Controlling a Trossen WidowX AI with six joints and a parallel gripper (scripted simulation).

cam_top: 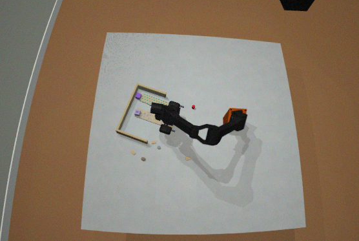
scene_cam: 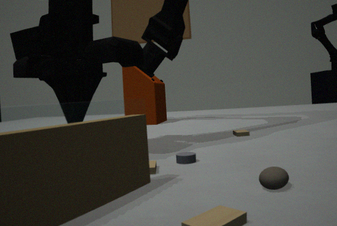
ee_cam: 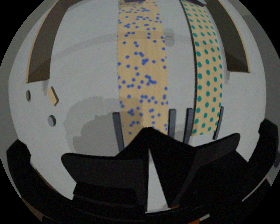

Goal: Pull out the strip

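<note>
Now: gripper tip 16 cm past the small red ball, 9 cm to the left of it and 2 cm above it. The rest, counted from my gripper tip: brown pebble: 17 cm ahead, 20 cm to the left, 2 cm below; then grey disc: 8 cm ahead, 14 cm to the left, 3 cm below.
</note>
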